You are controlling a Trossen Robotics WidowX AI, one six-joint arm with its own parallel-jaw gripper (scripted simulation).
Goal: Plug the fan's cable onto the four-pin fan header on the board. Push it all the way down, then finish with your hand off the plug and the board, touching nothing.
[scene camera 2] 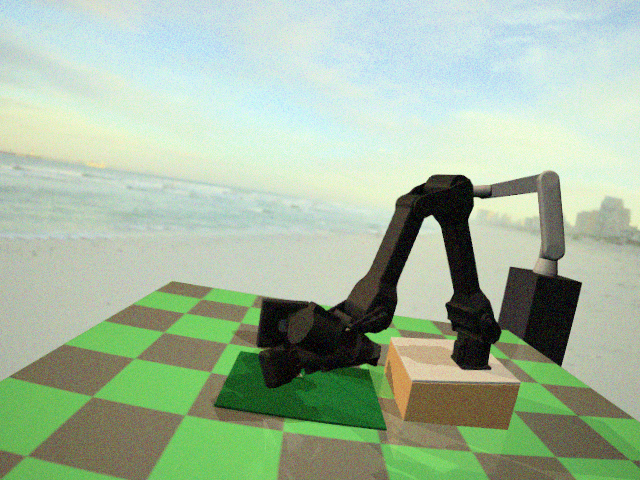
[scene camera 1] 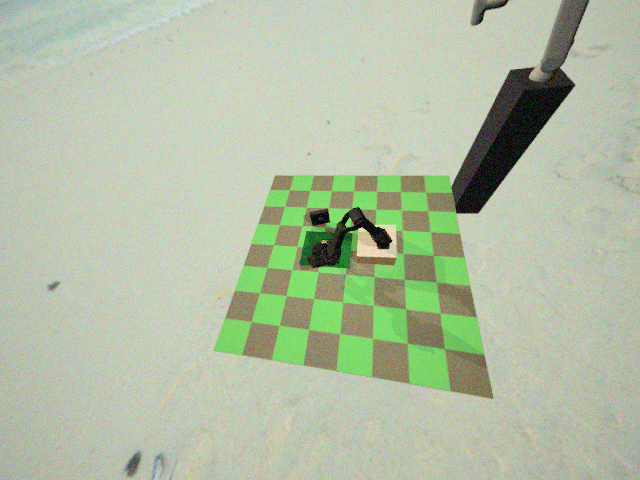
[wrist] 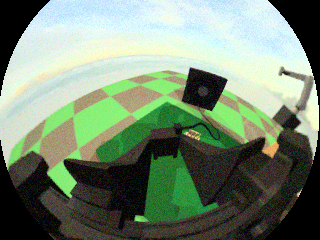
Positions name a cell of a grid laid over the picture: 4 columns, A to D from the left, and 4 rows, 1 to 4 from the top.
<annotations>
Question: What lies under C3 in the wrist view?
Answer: A dark fan plug.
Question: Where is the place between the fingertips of the gripper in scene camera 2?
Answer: B4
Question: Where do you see a dark green board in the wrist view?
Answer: C4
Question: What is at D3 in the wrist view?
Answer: The gripper.
</annotations>
